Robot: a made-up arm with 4 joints.
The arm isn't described. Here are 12 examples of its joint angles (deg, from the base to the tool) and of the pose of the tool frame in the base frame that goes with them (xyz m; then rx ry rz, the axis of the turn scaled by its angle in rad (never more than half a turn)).
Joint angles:
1: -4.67 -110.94 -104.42 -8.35
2: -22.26 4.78 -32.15 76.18
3: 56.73 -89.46 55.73 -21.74
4: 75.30 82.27 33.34 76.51
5: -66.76 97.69 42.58 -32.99
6: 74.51 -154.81 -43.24 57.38
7: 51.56 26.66 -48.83 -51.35
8: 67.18 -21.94 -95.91 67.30
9: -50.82 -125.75 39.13 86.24
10: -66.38 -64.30 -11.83 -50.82
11: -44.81 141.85 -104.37 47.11
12: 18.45 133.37 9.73 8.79
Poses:
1: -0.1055 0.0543 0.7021 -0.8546 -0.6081 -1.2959
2: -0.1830 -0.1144 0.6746 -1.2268 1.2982 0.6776
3: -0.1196 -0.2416 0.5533 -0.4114 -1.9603 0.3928
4: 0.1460 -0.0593 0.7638 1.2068 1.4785 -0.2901
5: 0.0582 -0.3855 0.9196 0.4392 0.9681 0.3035
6: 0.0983 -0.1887 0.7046 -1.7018 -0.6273 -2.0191
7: 0.0143 -0.0207 1.0384 -0.3204 0.4174 -0.9661
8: -0.0091 -0.0293 0.6363 -0.3785 2.8409 -1.0144
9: -0.0931 -0.0387 0.7419 -0.2283 -1.7215 0.1314
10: -0.1140 -0.4085 0.4806 1.3507 -1.5395 0.5294
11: -0.0752 -0.1375 0.8255 1.0511 -0.7235 -1.1257
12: 0.0910 -0.2317 0.7700 0.8131 2.2344 -0.1246
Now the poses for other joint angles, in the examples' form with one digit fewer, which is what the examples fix.
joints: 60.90 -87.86 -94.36 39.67
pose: 0.079 -0.099 0.653 -1.053 1.109 -2.077
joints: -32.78 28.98 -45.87 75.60
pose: -0.209 -0.178 0.719 -1.604 1.616 0.998
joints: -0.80 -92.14 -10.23 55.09
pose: -0.041 -0.064 0.669 -0.803 -0.583 -0.406
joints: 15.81 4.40 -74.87 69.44
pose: -0.136 -0.049 0.693 -1.179 2.261 0.031
